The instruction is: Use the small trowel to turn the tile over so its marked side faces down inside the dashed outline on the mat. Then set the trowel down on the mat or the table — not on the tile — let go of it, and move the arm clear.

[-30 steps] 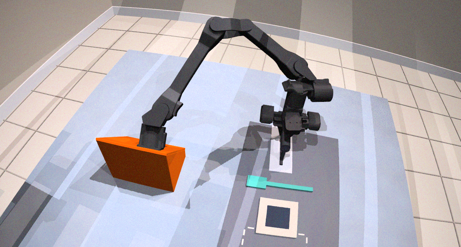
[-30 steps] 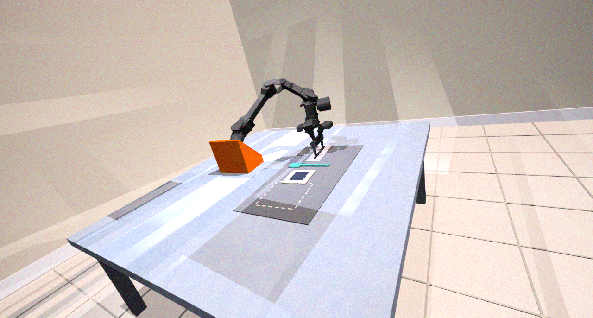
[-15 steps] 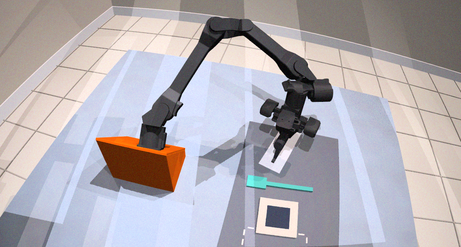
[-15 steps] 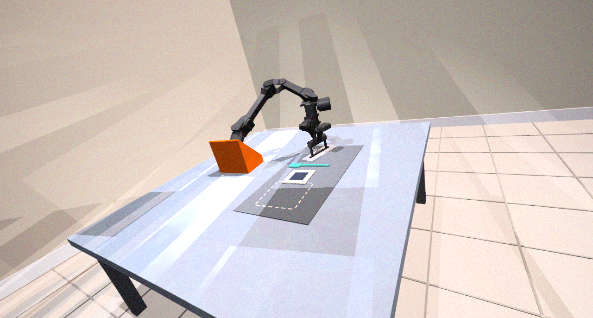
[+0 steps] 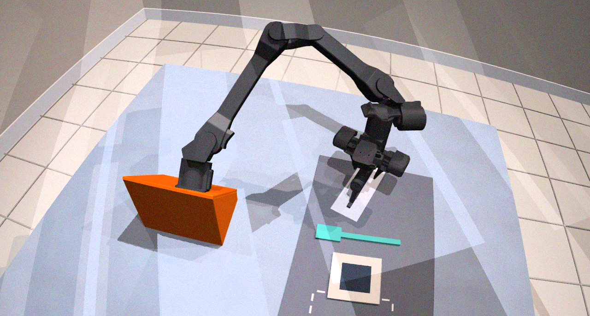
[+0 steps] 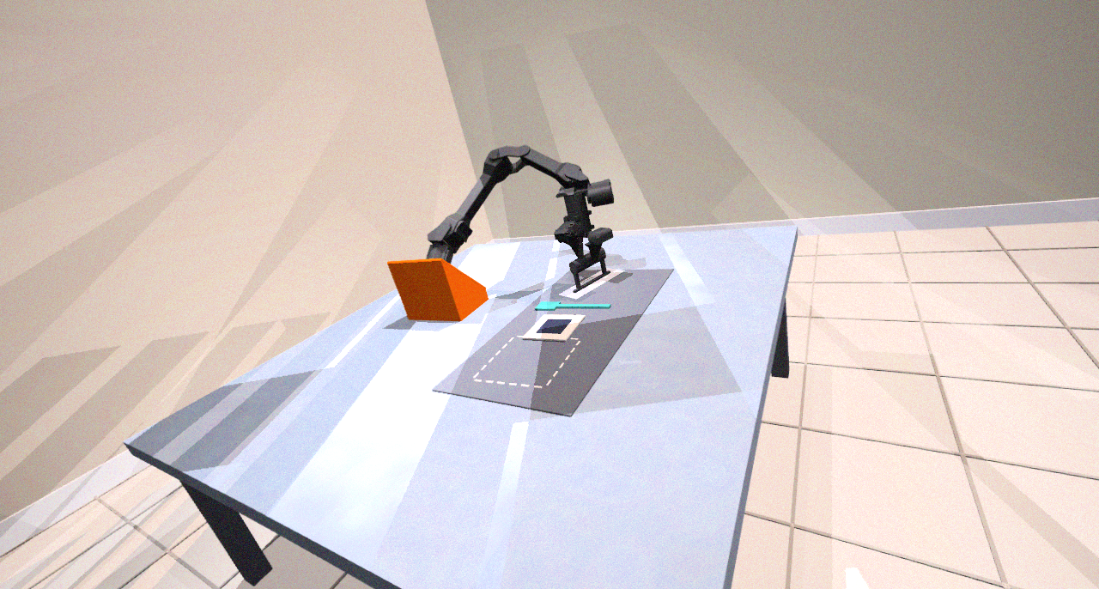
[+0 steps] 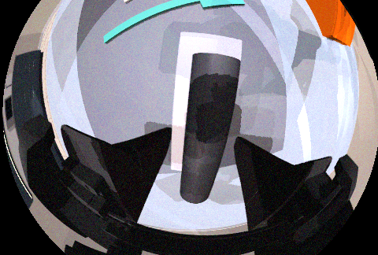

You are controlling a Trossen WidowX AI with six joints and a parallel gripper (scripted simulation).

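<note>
My gripper tip is now 150 mm to the left of the teal trowel, 60 mm above it and 30 mm past it. Also, from my gripper tip: tile: 270 mm to the right, 60 mm below, 20 mm behind; dark mat: 230 mm to the right, 80 mm below, 10 mm ahead.
</note>
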